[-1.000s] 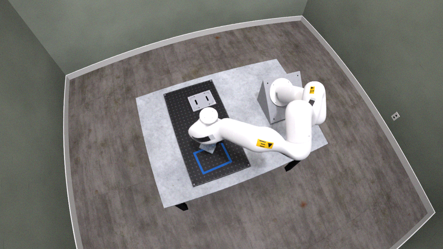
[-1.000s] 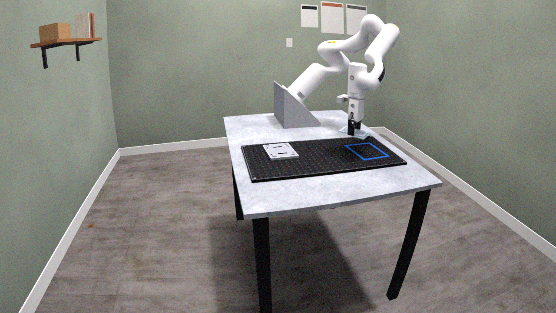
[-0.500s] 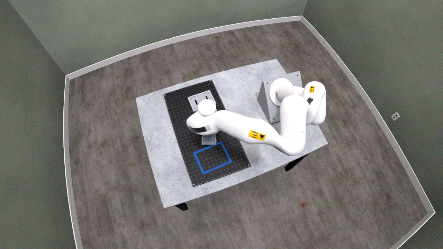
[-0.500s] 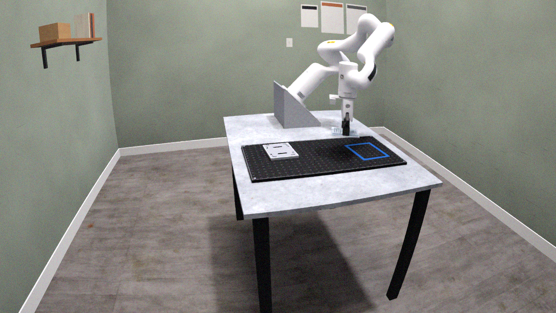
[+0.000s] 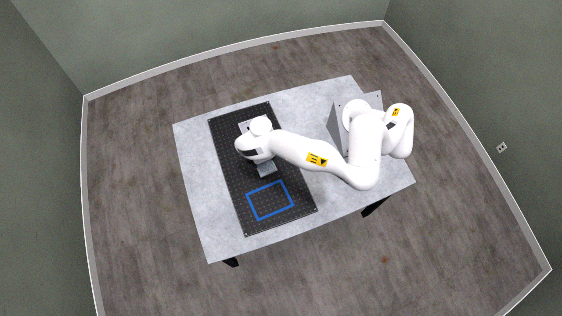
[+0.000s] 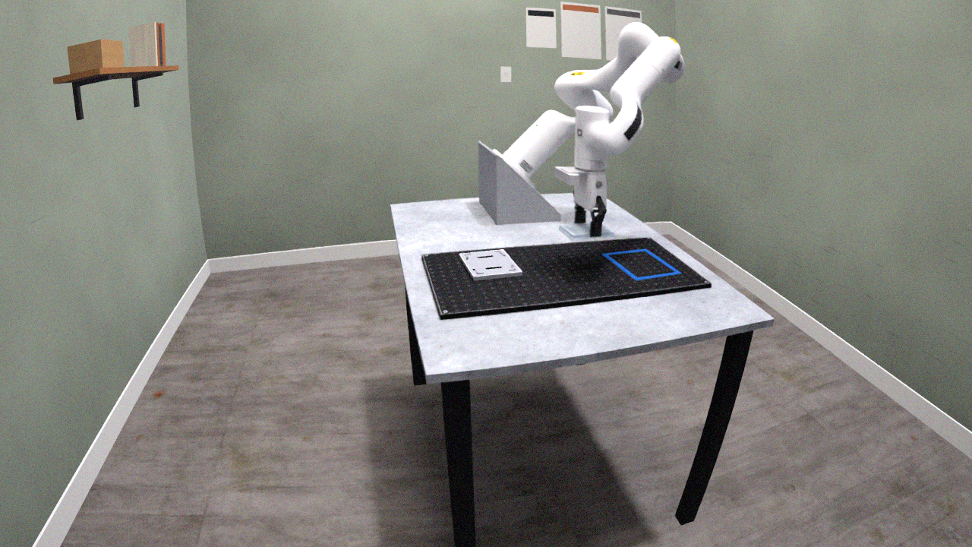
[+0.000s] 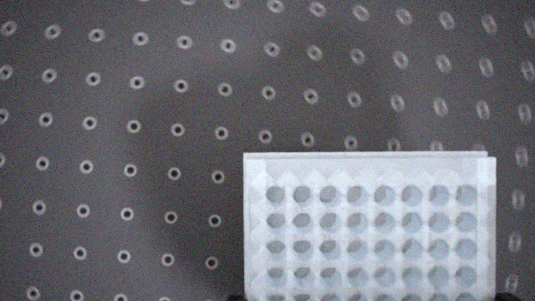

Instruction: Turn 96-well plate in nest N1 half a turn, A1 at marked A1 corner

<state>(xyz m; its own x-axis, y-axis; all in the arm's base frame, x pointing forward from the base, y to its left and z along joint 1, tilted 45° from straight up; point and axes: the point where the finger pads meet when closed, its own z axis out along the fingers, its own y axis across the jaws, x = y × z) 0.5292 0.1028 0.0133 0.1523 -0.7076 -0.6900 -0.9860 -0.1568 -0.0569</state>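
My hand is 3 cm past the slotted fixture plate, 25 cm to the left of it and 10 cm above it. Also, from my hand: 96-well plate (1 cm below).
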